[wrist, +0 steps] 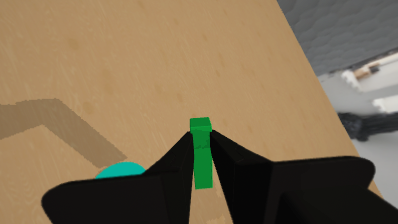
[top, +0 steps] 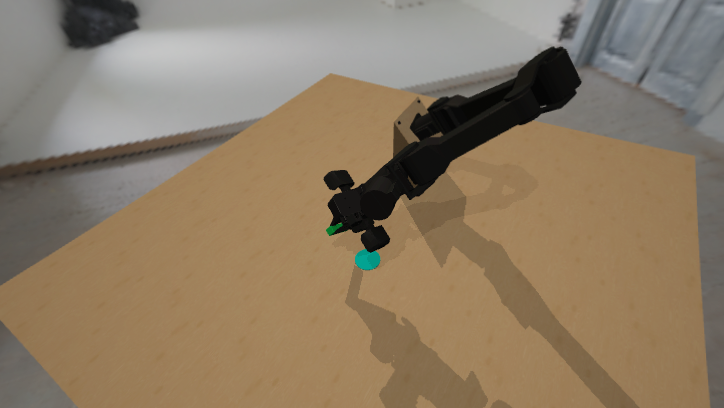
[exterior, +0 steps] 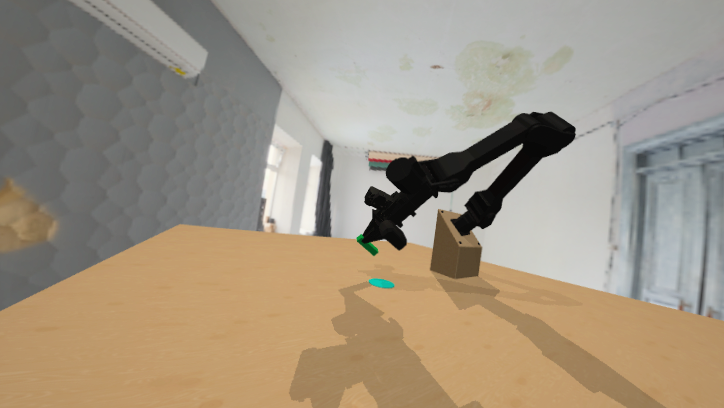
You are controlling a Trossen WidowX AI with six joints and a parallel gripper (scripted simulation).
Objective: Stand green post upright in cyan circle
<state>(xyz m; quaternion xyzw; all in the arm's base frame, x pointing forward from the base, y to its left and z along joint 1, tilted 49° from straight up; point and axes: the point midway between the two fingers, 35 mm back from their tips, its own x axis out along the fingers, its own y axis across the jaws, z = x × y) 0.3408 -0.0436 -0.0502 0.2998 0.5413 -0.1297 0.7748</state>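
The cyan circle is 90 mm below my gripper tip, 70 mm to the left of it and 10 mm behind it. From my gripper tip the other things lie so: green post 20 mm behind, 10 mm below.
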